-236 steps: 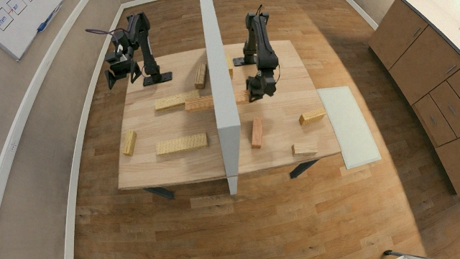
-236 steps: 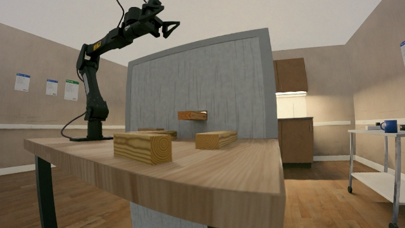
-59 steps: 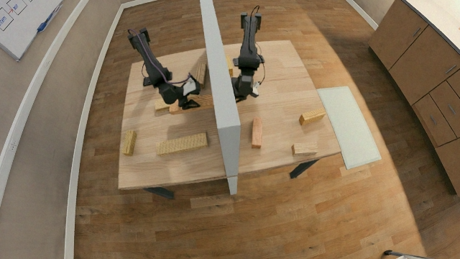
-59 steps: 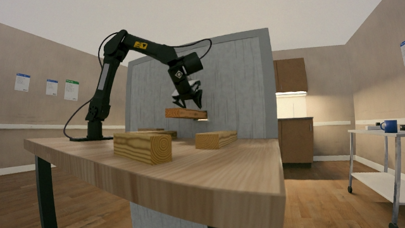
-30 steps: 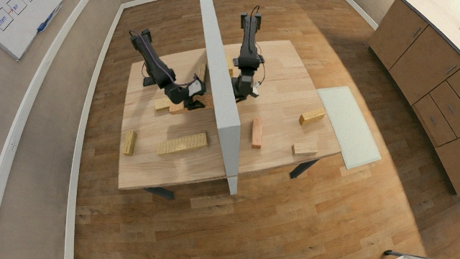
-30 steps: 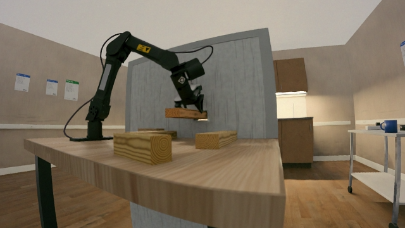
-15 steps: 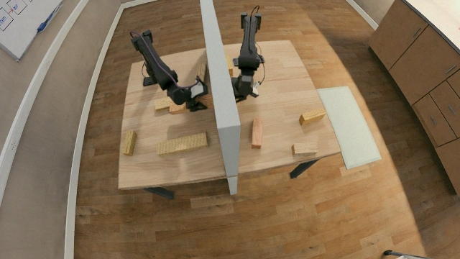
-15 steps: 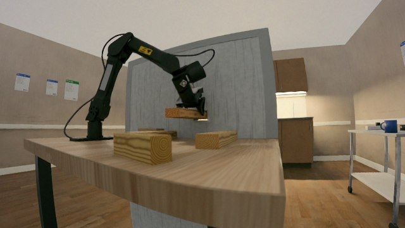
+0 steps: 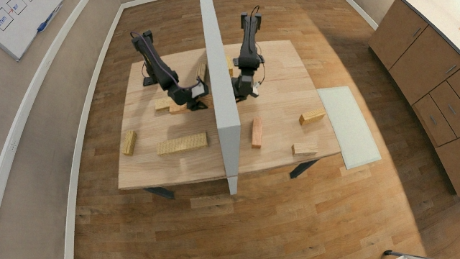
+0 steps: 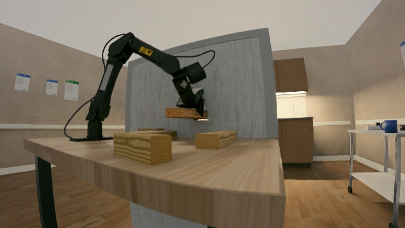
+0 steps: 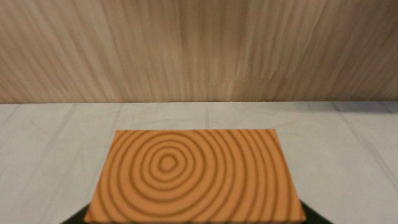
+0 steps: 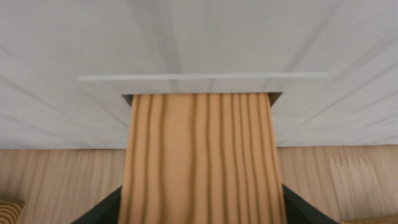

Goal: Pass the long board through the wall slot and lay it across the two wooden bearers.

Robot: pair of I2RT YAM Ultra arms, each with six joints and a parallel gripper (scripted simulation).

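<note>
Right now the long board is 10 mm to the right of my right hand. The rest, counted from my right hand: small block: 90 mm ahead, 460 mm to the right, 90 mm below.
</note>
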